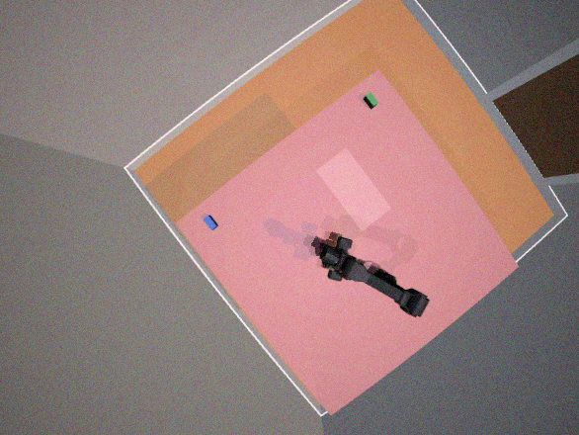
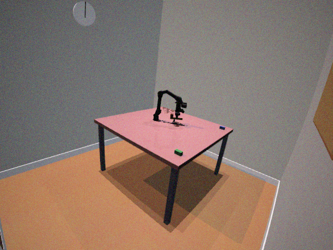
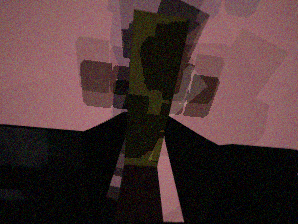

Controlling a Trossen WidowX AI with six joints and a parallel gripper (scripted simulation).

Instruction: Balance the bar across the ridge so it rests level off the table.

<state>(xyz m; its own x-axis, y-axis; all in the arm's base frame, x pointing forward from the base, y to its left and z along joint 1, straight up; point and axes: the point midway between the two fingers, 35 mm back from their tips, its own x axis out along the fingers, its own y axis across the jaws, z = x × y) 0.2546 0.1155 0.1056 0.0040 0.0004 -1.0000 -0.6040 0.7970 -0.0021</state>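
Right now my gripper tip is 40 mm above the dark ridge, 20 mm to the left of it and 20 mm past it. From my gripper tip the other things lie so: green block 620 mm to the right, 490 mm ahead, 50 mm below; blue block 490 mm ahead, 380 mm to the left, 50 mm below.
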